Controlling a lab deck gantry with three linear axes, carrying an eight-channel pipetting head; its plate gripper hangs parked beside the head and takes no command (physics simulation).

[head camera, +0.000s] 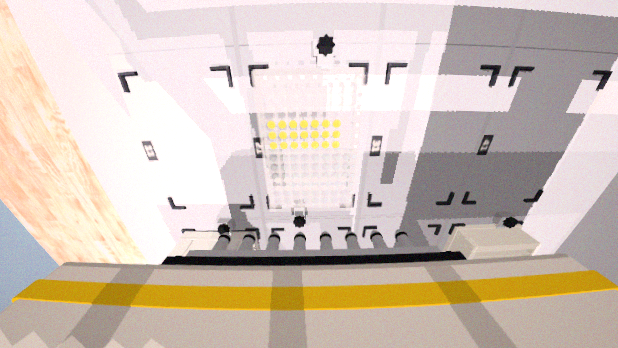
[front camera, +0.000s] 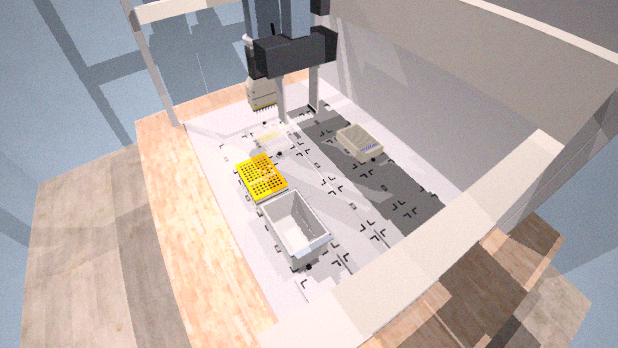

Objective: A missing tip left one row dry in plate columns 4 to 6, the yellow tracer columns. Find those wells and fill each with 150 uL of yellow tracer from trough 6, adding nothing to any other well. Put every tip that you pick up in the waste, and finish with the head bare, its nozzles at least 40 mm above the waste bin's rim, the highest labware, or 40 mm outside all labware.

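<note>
The clear plate (front camera: 278, 146) (head camera: 325, 206) lies at the deck's back. In the head view seven yellow wells (head camera: 304, 134) show in each of three lines; the place at each line's right end shows no yellow. The pipetting head (front camera: 262, 94) (head camera: 310, 322) hangs above the deck behind the plate in the front view, its nozzles (head camera: 300, 239) bare. My plate gripper (front camera: 299, 115) hangs beside the head, fingers apart, empty. The yellow tip rack (front camera: 261, 176) stands in front of the plate, the waste bin (front camera: 323, 240) in front of that. Trough 6 cannot be made out.
A beige ribbed labware (front camera: 357, 140) (head camera: 492, 242) with blue marks at one end stands right of the plate. Part of a pale box (head camera: 192, 245) shows at lower left in the head view. Black clamp knobs (head camera: 326, 45) (head camera: 299, 221) sit at the plate's two ends.
</note>
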